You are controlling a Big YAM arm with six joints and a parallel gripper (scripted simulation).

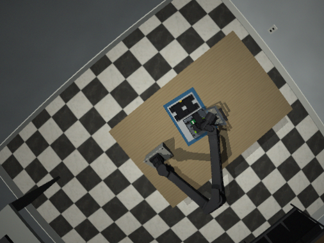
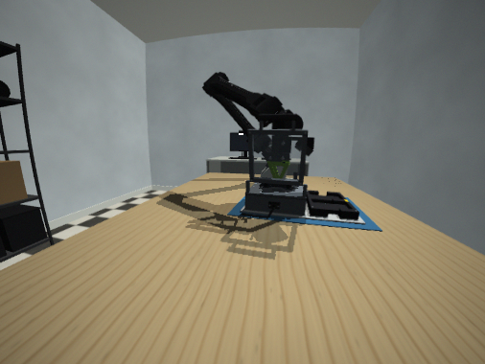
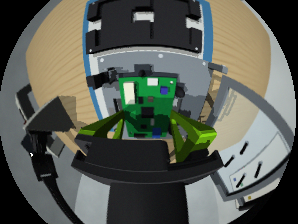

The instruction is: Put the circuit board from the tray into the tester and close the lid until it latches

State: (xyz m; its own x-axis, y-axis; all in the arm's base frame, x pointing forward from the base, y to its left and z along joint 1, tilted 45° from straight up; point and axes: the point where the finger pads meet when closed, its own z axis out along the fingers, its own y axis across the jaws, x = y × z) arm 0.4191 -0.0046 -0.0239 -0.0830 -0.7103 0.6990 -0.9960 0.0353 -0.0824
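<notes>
Now: the green circuit board right at my hand. Also, from my hand: tester plate (10 mm to the left, 10 mm below, 10 mm ahead); clear lid (120 mm ahead, 100 mm above, 10 mm to the right).
</notes>
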